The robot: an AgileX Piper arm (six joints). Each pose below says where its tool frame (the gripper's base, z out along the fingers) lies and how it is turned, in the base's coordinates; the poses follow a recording.
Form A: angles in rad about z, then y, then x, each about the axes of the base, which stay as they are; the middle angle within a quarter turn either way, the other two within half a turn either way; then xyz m.
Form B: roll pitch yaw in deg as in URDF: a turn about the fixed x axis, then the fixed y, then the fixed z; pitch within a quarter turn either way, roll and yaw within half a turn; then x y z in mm. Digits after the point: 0 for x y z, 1 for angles.
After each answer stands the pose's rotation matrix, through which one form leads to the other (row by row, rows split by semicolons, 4 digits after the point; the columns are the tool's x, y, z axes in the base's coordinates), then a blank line. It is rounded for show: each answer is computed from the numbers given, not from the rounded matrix.
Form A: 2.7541 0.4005 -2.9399 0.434 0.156 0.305
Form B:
177.4 25.4 -160.7 434 156 305
-0.8526 -0.3480 0.3899; -0.2979 0.9366 0.1845; -0.4294 0.0411 -0.9022

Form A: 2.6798 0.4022 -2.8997 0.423 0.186 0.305
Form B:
177.1 26.5 -157.1 423 186 305
-0.8238 -0.4100 0.3914; -0.3486 0.9110 0.2204; -0.4470 0.0451 -0.8934

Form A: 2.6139 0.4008 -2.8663 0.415 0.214 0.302
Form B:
177.0 27.5 -153.7 415 214 302
-0.7955 -0.4636 0.3902; -0.3930 0.8848 0.2503; -0.4613 0.0458 -0.8861

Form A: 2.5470 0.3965 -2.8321 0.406 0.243 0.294
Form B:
177.0 28.4 -150.3 406 243 294
-0.7641 -0.5167 0.3862; -0.4361 0.8549 0.2809; -0.4753 0.0462 -0.8786

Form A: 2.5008 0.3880 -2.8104 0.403 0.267 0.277
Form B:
176.9 28.8 -147.8 403 267 277
-0.7420 -0.5534 0.3783; -0.4667 0.8316 0.3010; -0.4812 0.0468 -0.8754

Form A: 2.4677 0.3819 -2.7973 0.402 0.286 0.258
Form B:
177.1 29.0 -146.0 402 286 258
-0.7251 -0.5791 0.3727; -0.4891 0.8140 0.3132; -0.4848 0.0448 -0.8735

